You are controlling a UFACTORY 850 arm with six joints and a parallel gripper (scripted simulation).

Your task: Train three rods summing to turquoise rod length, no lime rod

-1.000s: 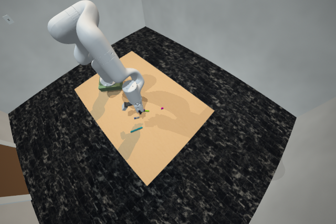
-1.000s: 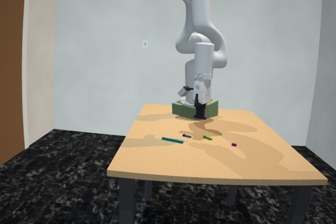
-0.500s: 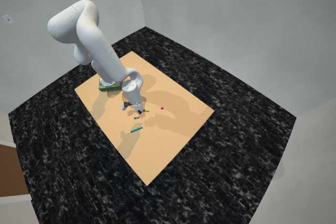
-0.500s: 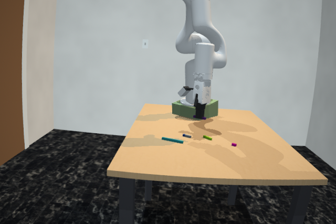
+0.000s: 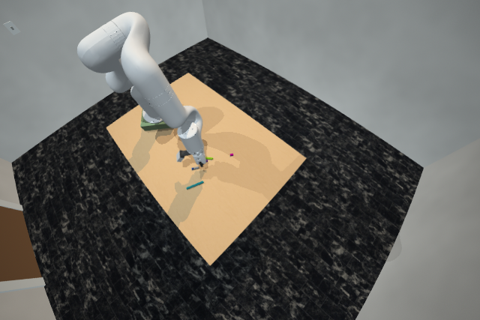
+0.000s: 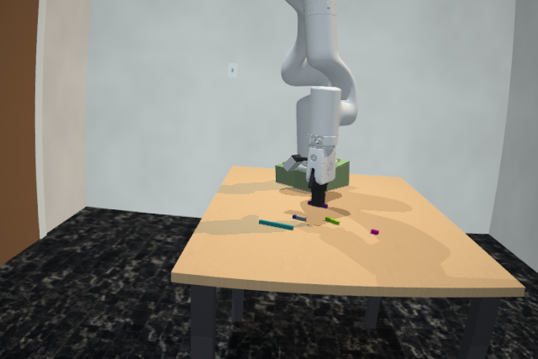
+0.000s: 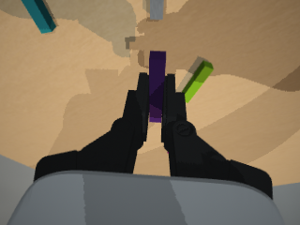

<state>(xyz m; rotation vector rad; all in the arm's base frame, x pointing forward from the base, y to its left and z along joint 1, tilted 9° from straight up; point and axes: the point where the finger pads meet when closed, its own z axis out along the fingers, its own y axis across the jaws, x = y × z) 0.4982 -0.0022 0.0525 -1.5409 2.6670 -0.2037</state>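
Now: the grey rod 20 mm behind my hand, 40 mm to the right of it and 70 mm below it. From my hand the other things lie so: purple rod: 20 mm below; then lime rod: 20 mm behind, 50 mm to the left, 70 mm below; then blue rod: 30 mm behind, 60 mm to the right, 70 mm below.
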